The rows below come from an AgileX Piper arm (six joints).
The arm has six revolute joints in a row. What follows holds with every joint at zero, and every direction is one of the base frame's. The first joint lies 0.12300 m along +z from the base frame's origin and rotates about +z. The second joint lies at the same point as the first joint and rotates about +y. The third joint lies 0.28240 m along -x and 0.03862 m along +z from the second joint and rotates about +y. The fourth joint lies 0.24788 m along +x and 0.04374 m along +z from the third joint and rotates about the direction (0.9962, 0, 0.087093). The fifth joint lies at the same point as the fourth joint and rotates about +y. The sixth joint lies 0.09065 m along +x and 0.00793 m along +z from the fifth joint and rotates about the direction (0.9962, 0, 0.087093). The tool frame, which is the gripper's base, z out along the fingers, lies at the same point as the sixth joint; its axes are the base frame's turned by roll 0.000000, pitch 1.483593 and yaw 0.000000 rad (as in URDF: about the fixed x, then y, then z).
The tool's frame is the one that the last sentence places.
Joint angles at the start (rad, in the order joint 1, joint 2, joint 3, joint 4, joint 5, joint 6):
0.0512, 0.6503, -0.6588, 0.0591, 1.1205, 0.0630
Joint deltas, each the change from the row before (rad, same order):
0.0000, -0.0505, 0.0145, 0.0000, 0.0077, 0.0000
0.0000, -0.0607, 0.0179, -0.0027, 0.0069, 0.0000
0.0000, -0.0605, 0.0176, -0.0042, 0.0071, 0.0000
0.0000, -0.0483, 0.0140, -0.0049, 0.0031, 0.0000
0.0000, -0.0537, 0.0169, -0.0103, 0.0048, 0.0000
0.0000, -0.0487, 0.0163, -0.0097, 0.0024, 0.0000
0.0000, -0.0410, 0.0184, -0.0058, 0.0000, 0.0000
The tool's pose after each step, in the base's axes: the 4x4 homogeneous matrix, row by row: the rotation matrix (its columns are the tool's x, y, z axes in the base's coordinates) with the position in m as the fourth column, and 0 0 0 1 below. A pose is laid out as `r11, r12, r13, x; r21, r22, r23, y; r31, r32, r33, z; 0, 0, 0, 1`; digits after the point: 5 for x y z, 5 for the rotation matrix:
-0.84190, -0.00584, 0.53960, 0.08344; 0.04507, 0.99569, 0.08110, 0.00914; -0.53774, 0.09259, -0.83801, 0.29276; 0, 0, 0, 1
-0.82200, -0.00914, 0.56941, 0.07239; 0.04459, 0.99577, 0.08035, 0.00837; -0.56774, 0.09144, -0.81811, 0.29186; 0, 0, 0, 1
-0.80102, -0.01194, 0.59851, 0.06168; 0.04358, 0.99599, 0.07819, 0.00748; -0.59704, 0.08871, -0.79729, 0.29034; 0, 0, 0, 1
-0.78184, -0.01368, 0.62333, 0.05355; 0.04241, 0.99628, 0.07507, 0.00667; -0.62204, 0.08512, -0.77834, 0.28882; 0, 0, 0, 1
-0.76112, -0.01376, 0.64847, 0.04475; 0.03909, 0.99698, 0.06704, 0.00537; -0.64743, 0.07638, -0.75828, 0.28619; 0, 0, 0, 1
-0.74095, -0.01313, 0.67143, 0.03723; 0.03613, 0.99758, 0.05938, 0.00418; -0.67059, 0.06826, -0.73868, 0.28325; 0, 0, 0, 1
-0.72537, -0.01275, 0.68824, 0.03144; 0.03458, 0.99789, 0.05494, 0.00340; -0.68749, 0.06365, -0.72340, 0.27928; 0, 0, 0, 1

